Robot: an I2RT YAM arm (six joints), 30 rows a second.
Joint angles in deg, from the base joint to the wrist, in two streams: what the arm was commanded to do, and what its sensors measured. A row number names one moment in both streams.
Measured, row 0:
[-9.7, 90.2, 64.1, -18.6, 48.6, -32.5]
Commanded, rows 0 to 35:
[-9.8, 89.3, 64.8, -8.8, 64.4, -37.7]
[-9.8, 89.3, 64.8, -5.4, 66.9, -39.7]
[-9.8, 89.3, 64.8, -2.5, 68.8, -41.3]
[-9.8, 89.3, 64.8, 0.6, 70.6, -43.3]
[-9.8, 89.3, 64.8, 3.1, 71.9, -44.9]
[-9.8, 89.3, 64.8, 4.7, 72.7, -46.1]
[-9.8, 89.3, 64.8, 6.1, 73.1, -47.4]
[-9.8, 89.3, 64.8, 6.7, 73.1, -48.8]
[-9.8, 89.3, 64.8, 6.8, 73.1, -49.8]
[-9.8, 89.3, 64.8, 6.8, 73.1, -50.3]
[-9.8, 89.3, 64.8, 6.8, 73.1, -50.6]
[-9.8, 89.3, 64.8, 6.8, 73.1, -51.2]
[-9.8, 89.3, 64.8, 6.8, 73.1, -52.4]
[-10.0, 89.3, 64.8, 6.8, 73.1, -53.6]
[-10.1, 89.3, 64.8, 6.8, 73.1, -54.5]
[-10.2, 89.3, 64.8, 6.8, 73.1, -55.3]
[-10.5, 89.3, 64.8, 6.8, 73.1, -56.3]
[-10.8, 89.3, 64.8, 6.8, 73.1, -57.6]
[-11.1, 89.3, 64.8, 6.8, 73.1, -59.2]
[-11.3, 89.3, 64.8, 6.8, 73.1, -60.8]
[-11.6, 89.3, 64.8, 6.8, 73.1, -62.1]
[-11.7, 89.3, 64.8, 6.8, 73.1, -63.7]
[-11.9, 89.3, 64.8, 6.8, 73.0, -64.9]
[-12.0, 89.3, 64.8, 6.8, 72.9, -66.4]
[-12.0, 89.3, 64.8, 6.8, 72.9, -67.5]
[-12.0, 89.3, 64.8, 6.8, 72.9, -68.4]
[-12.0, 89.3, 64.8, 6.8, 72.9, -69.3]
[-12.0, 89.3, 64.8, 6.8, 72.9, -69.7]
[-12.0, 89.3, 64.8, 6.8, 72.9, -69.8]
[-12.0, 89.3, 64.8, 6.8, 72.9, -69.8]
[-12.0, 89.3, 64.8, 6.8, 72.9, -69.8]
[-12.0, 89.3, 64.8, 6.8, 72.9, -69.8]
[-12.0, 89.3, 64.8, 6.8, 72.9, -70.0]
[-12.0, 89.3, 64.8, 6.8, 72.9, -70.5]
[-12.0, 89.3, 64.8, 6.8, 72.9, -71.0]
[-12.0, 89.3, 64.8, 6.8, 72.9, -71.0]
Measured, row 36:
[-11.9, 90.2, 64.2, 6.5, 71.7, -69.2]
